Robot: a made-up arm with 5 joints. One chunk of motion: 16 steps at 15 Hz.
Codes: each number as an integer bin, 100 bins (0 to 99) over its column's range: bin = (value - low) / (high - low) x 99, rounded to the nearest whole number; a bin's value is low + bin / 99 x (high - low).
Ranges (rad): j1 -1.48..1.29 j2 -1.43..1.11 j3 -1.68..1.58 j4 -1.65..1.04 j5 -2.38..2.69
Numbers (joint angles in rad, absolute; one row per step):
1: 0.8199 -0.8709 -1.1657 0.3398 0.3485
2: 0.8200 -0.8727 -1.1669 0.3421 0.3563
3: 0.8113 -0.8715 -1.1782 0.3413 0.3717
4: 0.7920 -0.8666 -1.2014 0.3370 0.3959
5: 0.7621 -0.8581 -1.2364 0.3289 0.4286
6: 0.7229 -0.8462 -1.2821 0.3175 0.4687
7: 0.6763 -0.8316 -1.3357 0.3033 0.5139
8: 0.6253 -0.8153 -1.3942 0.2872 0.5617
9: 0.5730 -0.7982 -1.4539 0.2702 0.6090
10: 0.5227 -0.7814 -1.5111 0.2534 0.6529
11: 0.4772 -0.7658 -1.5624 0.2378 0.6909
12: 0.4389 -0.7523 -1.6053 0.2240 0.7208
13: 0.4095 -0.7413 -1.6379 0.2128 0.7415
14: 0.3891 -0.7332 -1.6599 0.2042 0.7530
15: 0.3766 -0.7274 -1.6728 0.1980 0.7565
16: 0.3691 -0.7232 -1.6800 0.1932 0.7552
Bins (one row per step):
1: 82 22 16 73 53
2: 82 22 16 73 53
3: 82 22 15 73 54
4: 81 22 15 73 54
5: 80 22 13 73 55
6: 79 23 12 72 56
7: 77 23 10 72 57
8: 75 24 9 71 57
9: 73 25 7 71 58
10: 72 25 5 70 59
11: 70 26 4 69 60
12: 69 26 2 69 61
13: 68 27 1 69 61
14: 67 27 1 68 61
15: 66 27 0 68 61
16: 66 28 0 68 61

